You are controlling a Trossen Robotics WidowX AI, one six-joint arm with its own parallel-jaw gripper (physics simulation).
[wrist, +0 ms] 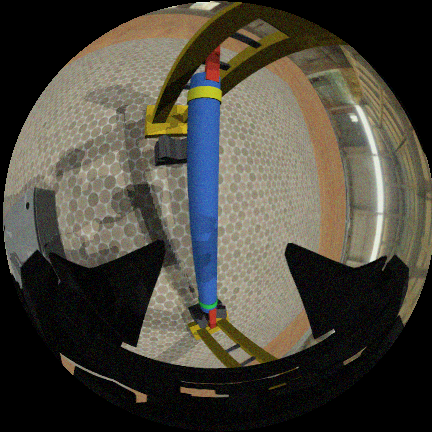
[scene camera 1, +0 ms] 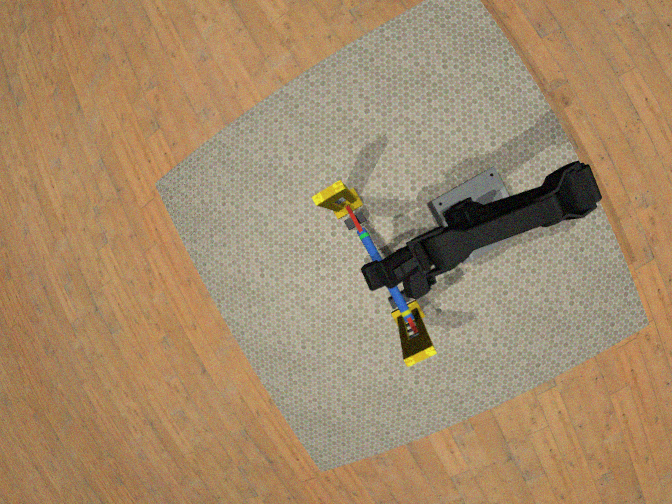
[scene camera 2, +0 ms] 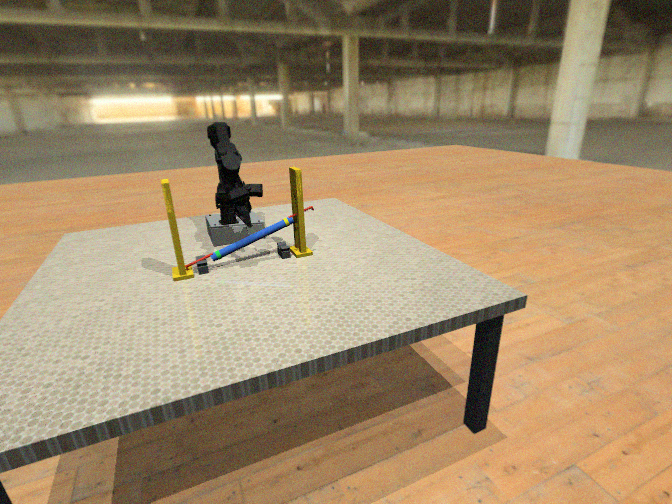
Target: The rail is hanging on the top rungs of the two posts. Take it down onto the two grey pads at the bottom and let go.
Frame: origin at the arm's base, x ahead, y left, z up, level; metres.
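Seen in the pictures: gripper, between the fingertips: [wrist: 227,249] [scene camera 2: 249,224]; arm's base, origin of its link: [scene camera 1: 457,216] [scene camera 2: 228,222].
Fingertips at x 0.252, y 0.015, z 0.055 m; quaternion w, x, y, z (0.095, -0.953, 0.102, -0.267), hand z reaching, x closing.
Offsets run from my fingertips to a thing's middle. Level surfaces: height alone.
The blue rail {0.007 m ahead, 0.004 m left, 0.048 m down} [scene camera 1: 371,249] [scene camera 2: 252,238] [wrist: 204,160] hangs steeply tilted. Its green-banded end is low, and its red tip reaches the foot of one yellow post {0.008 m back, 0.232 m right, 0.021 m up} [scene camera 2: 172,227]. Its yellow-banded end is higher, with its red hook through the other yellow post {0.024 m ahead, 0.166 m left, 0.021 m up} [scene camera 2: 298,206], around mid-height. One dark grey pad {0.004 m back, 0.171 m right, 0.107 m down} [scene camera 2: 202,265] is under the low end's red tip; whether they touch is unclear. The other pad {0.019 m ahead, 0.105 m left, 0.107 m down} [scene camera 2: 283,250] [wrist: 170,150] is well below the high end. My gripper [wrist: 227,249] is open and empty, above the rail's middle part, its fingers on either side of the rail's line in the wrist view.
The posts stand on yellow feet on the tiled table {0.129 m down} [scene camera 1: 260,227] [scene camera 2: 325,303]. The arm's grey base plate [scene camera 1: 466,192] [scene camera 2: 233,233] is behind the rail in scene camera 2. The arm hides part of the rail in scene camera 1.
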